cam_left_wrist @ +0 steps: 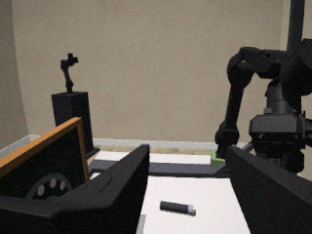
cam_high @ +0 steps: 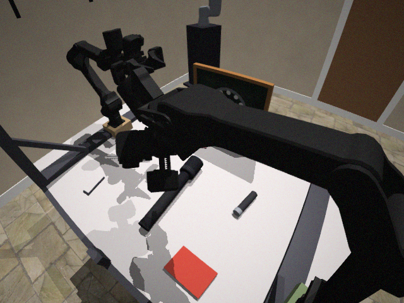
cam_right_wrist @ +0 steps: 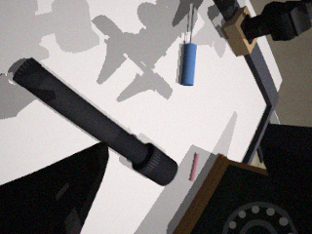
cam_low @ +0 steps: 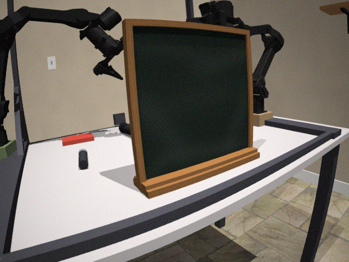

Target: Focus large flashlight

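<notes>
Now: the flashlight head 340 mm below my left hand, 130 mm to the right of it and 30 mm ahead of it. The rest, counted from my left hand: small flashlight (360 mm to the right, 360 mm below, 40 mm ahead); red block (400 mm to the right, 360 mm below, 200 mm behind); pink chalk stick (360 mm below, 130 mm ahead, 50 mm to the right).
</notes>
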